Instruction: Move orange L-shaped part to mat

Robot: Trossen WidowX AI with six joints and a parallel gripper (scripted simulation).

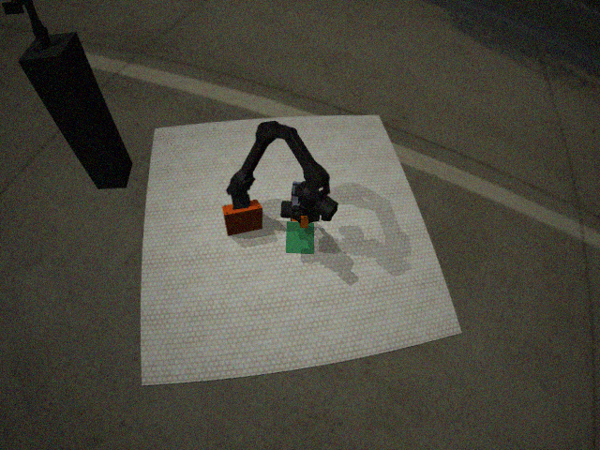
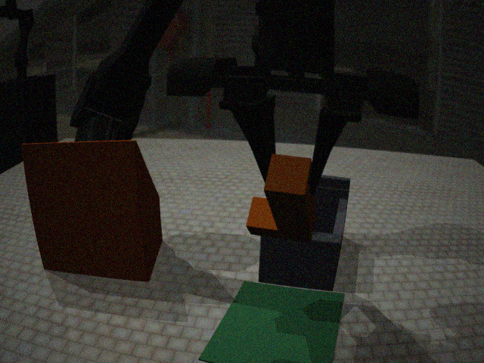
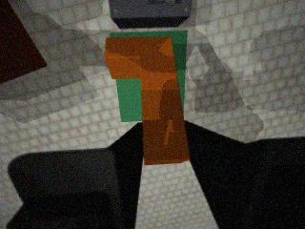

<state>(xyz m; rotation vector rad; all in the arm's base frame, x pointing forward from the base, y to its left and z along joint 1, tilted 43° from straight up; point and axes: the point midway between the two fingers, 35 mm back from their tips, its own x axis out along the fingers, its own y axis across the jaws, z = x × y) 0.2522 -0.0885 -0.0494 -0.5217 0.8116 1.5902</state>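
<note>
My gripper tip is 170 mm above the green mat and 10 mm to the right of it. The rest, counted from my gripper tip: orange L-shaped part 30 mm to the left, 30 mm below, 10 mm behind.
</note>
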